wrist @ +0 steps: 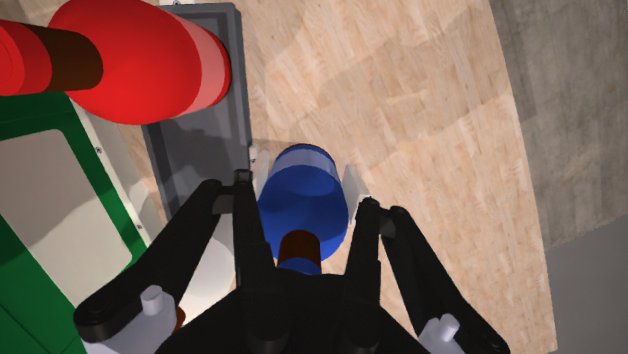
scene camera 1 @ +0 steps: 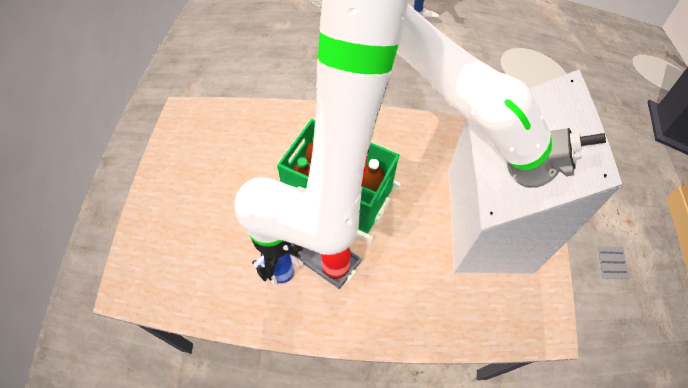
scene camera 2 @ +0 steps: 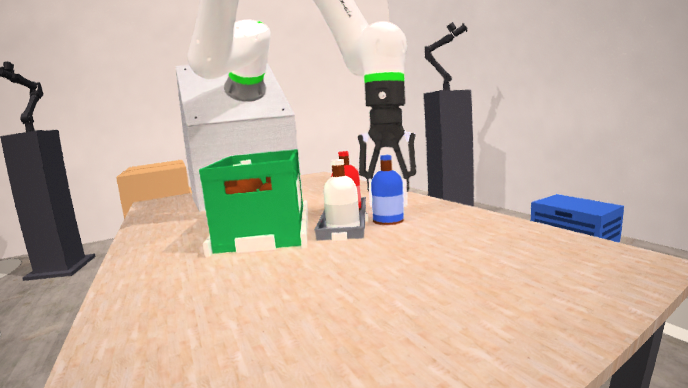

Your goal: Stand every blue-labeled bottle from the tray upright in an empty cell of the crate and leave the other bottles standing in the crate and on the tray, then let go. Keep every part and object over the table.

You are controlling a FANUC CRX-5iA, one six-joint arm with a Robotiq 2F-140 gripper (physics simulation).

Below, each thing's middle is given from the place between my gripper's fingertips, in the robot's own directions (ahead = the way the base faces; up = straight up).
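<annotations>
There is a white bottle (scene camera 2: 340, 194) 50 mm ahead of my hand, 120 mm to the right of it and 50 mm above it. The red bottle (wrist: 129, 69) is 50 mm above my hand as well, but 120 mm behind it and 80 mm to the right of it. As for the blue-labeled bottle (scene camera 2: 387, 187), my gripper is 40 mm below it, 20 mm short of it and 10 mm to the left of it.
</annotations>
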